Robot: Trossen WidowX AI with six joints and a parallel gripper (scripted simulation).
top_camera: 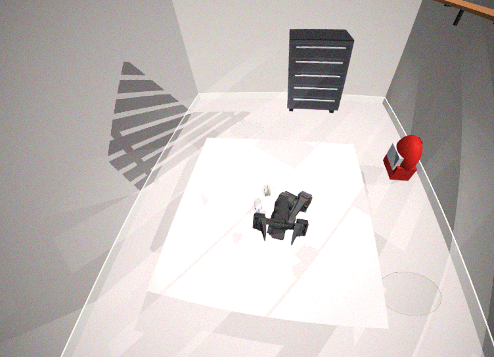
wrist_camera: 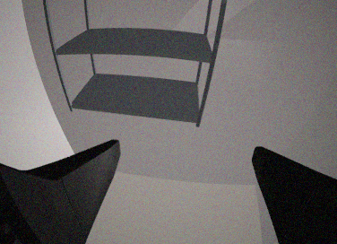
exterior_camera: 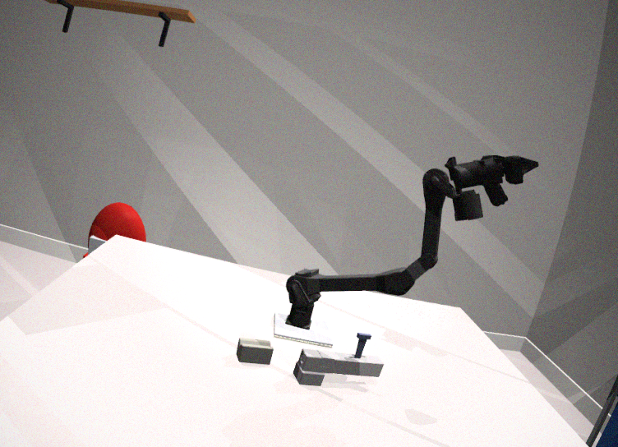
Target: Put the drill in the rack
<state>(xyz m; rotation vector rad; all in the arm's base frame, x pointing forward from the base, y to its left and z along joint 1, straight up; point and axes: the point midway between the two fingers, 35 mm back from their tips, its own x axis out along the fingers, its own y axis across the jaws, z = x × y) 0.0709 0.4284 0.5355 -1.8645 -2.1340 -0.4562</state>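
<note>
The blue key lies 480 mm below my gripper tip, 310 mm to the right of it and 180 mm ahead of it. Round my gripper tip: grey housing block: 530 mm below, 350 mm to the right, 190 mm ahead; drill: 520 mm below, 360 mm to the right, 200 mm ahead; grey rack: 540 mm below, 530 mm to the right, 190 mm ahead.
</note>
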